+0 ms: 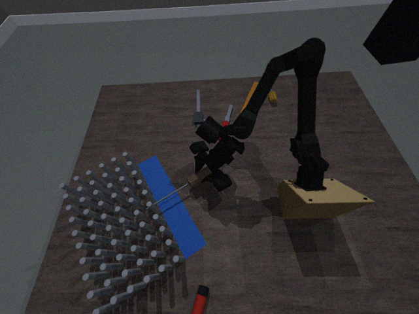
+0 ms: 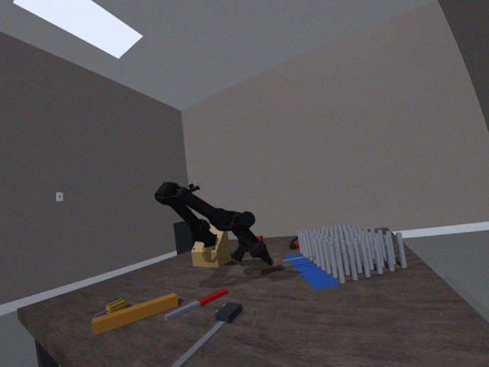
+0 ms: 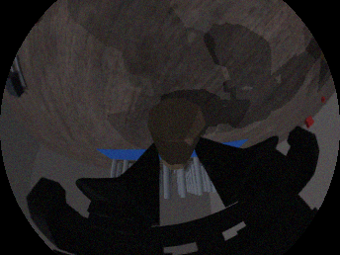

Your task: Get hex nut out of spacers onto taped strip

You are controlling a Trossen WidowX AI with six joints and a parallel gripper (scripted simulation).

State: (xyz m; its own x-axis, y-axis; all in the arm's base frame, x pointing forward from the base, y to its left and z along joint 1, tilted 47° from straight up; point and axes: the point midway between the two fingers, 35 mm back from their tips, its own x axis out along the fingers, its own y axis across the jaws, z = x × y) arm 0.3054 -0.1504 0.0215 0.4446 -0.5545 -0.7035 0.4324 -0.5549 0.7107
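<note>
My gripper tip is now 120 mm short of the blue taped strip, 60 mm to the right of it and 30 mm above it. The rest, counted from my gripper tip: yellow tool (390 mm behind, 370 mm to the right, 20 mm below); orange block (280 mm behind, 370 mm to the right, 20 mm below); hook tool (90 mm ahead, 40 mm to the left).
</note>
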